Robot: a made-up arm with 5 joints. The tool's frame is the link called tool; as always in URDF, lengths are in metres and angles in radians. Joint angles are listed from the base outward.
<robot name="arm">
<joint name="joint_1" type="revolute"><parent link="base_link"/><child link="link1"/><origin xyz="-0.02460 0.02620 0.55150" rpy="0.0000 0.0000 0.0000"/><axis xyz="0 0 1"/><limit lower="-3.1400" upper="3.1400"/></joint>
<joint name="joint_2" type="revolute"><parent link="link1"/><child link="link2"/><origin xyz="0.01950 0.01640 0.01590" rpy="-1.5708 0.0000 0.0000"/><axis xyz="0 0 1"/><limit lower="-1.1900" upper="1.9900"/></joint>
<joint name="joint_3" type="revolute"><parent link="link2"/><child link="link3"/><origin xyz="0.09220 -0.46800 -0.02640" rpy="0.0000 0.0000 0.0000"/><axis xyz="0 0 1"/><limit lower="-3.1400" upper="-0.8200"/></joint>
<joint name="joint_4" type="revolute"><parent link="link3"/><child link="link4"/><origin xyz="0.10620 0.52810 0.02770" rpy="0.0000 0.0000 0.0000"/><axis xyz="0 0 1"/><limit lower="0.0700" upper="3.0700"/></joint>
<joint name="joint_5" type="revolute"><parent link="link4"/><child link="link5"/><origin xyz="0.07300 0.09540 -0.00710" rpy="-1.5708 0.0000 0.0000"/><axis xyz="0 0 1"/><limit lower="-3.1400" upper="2.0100"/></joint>
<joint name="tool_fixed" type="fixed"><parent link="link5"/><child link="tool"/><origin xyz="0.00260 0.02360 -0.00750" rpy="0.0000 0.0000 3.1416"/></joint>
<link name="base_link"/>
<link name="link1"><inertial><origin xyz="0.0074 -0.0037 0.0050"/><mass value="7.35"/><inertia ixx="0.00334" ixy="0" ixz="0" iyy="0.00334" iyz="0" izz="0.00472"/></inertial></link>
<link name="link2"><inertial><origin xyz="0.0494 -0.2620 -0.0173"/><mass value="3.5"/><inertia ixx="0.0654" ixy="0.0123" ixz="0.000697" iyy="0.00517" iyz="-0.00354" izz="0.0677"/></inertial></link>
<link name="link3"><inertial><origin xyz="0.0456 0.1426 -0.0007"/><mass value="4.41"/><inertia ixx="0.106" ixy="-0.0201" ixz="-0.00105" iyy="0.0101" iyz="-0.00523" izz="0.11"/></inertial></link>
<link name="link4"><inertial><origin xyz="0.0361 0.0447 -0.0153"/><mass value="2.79"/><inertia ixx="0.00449" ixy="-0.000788" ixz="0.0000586" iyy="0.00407" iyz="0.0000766" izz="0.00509"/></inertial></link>
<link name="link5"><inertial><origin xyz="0.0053 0.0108 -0.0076"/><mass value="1.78"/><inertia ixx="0.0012" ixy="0" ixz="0" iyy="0.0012" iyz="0" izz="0.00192"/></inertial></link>
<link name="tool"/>
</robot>
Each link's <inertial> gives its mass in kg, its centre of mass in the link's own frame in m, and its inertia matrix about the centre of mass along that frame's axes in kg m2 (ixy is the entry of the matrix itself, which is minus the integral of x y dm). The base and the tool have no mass. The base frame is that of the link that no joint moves.
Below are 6 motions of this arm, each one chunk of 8 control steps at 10 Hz.
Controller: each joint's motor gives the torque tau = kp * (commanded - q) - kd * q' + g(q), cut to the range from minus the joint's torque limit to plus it. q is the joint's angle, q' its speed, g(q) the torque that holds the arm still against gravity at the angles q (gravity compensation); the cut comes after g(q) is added. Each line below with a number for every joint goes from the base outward.
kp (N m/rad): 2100 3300 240 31 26
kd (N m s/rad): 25 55 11 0.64 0.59
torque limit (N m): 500 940 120 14 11
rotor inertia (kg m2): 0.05 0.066 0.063 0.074 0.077
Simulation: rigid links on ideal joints. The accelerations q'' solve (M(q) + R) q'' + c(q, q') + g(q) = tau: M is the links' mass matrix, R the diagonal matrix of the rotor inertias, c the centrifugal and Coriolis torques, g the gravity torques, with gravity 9.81 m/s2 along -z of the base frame. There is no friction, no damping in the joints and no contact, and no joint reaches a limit. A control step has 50 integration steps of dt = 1/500 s. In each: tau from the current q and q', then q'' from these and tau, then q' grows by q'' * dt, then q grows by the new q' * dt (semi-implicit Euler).
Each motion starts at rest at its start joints. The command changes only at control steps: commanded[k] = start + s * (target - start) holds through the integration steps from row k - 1 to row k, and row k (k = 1, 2, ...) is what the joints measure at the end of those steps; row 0 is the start. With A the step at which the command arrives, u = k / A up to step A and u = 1 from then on. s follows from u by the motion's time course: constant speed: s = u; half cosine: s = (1 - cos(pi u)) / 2; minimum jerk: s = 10 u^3 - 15 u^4 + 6 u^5; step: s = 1 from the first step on.
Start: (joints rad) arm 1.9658 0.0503 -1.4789 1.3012 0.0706
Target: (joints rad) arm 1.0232 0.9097 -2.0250 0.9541 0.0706
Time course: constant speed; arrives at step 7
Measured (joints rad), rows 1 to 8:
1: 1.7727 0.1997 -1.5962 1.1918 0.0632
2: 1.6372 0.3229 -1.6319 1.0299 0.0656
3: 1.5313 0.4445 -1.6919 1.1287 0.0684
4: 1.3734 0.5684 -1.7567 1.0965 0.0654
5: 1.2371 0.6891 -1.8345 0.9737 0.0683
6: 1.1161 0.8073 -1.9282 0.9353 0.0674
7: 0.9758 0.9281 -2.0137 0.8942 0.0641
8: 0.9742 0.9172 -1.9605 0.9982 0.0788

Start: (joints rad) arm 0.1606 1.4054 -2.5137 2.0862 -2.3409
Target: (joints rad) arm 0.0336 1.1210 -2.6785 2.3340 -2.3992
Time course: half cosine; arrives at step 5
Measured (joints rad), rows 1 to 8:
1: 0.1476 1.3794 -2.5038 2.1117 -2.3451
2: 0.1065 1.3064 -2.5209 2.1885 -2.3599
3: 0.0566 1.2094 -2.6130 2.2596 -2.3814
4: 0.0288 1.1282 -2.7350 2.3007 -2.3997
5: 0.0298 1.1003 -2.8024 2.3504 -2.4086
6: 0.0381 1.1130 -2.7578 2.3659 -2.4056
7: 0.0348 1.1278 -2.6597 2.3160 -2.3960
8: 0.0301 1.1307 -2.6162 2.3033 -2.3922

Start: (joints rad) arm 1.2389 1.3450 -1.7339 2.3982 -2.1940
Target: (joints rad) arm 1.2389 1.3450 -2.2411 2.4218 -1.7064
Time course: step
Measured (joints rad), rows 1 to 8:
1: 1.2399 1.3711 -2.0167 2.3551 -1.6938
2: 1.2381 1.3278 -2.3154 2.2525 -1.4711
3: 1.2374 1.3177 -2.4274 2.4125 -1.7822
4: 1.2403 1.3382 -2.3288 2.5478 -1.8038
5: 1.2396 1.3563 -2.1948 2.3974 -1.6454
6: 1.2374 1.3571 -2.1574 2.3170 -1.6733
7: 1.2391 1.3464 -2.2097 2.4305 -1.7401
8: 1.2399 1.3385 -2.2710 2.4802 -1.7131

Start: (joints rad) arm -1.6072 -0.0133 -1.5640 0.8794 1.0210
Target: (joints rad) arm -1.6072 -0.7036 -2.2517 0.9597 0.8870
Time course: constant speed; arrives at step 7
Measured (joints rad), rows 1 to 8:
1: -1.6074 -0.1236 -1.5528 1.0275 1.0028
2: -1.6074 -0.2243 -1.7016 1.0366 0.9788
3: -1.6078 -0.3284 -1.8856 0.8349 0.9529
4: -1.6076 -0.4342 -2.0499 0.8201 0.9322
5: -1.6073 -0.5318 -2.1546 0.9066 0.9182
6: -1.6073 -0.6230 -2.2075 0.9532 0.9024
7: -1.6074 -0.7162 -2.2626 0.9955 0.8824
8: -1.6073 -0.7204 -2.3662 0.8508 0.8795

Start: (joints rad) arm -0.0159 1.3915 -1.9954 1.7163 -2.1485
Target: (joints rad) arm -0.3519 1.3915 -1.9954 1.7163 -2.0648
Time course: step
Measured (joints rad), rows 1 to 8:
1: -0.3890 1.3934 -2.0407 1.6506 -2.0881
2: -0.5389 1.3751 -2.1194 1.4775 -1.9858
3: -0.2413 1.3785 -2.1361 1.5699 -2.0345
4: -0.2778 1.3874 -2.0618 1.7094 -2.1370
5: -0.4629 1.3963 -1.9822 1.7292 -2.0627
6: -0.3332 1.3971 -1.9601 1.7122 -2.0069
7: -0.2942 1.3910 -1.9880 1.7128 -2.0894
8: -0.3981 1.3882 -2.0185 1.7065 -2.0938

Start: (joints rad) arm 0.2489 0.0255 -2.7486 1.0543 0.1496
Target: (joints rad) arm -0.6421 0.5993 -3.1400 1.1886 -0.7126
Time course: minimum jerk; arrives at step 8
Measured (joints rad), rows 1 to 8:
1: 0.2356 0.0348 -2.7581 1.0484 0.1355
2: 0.1607 0.0867 -2.7995 1.0262 0.0525
3: -0.0094 0.1922 -2.8456 1.0302 -0.1235
4: -0.2693 0.3326 -2.8743 1.1080 -0.3455
5: -0.4577 0.4682 -2.9062 1.2265 -0.5386
6: -0.6036 0.5650 -2.9556 1.2827 -0.6671
7: -0.6461 0.6047 -3.0281 1.2713 -0.7173
8: -0.6404 0.6009 -3.1061 1.2048 -0.7173

